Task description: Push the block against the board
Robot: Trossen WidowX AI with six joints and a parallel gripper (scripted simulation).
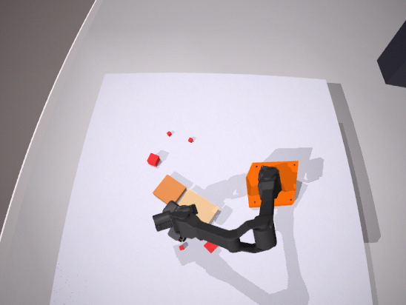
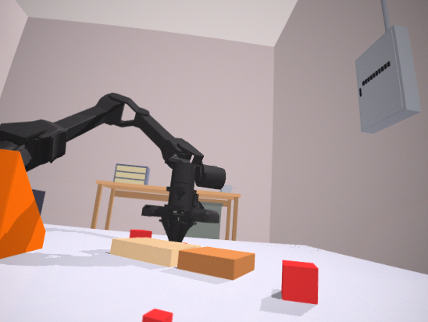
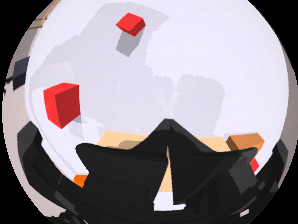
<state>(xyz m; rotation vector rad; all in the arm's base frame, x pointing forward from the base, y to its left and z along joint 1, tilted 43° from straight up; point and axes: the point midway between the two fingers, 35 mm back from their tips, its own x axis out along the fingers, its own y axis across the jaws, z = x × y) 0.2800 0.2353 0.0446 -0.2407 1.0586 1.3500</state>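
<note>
My gripper tip is 7 cm to the left of the board, 3 cm past it and 1 cm below it. Also, from my gripper tip: square block 13 cm to the right, 9 cm ahead, 1 cm above.
</note>
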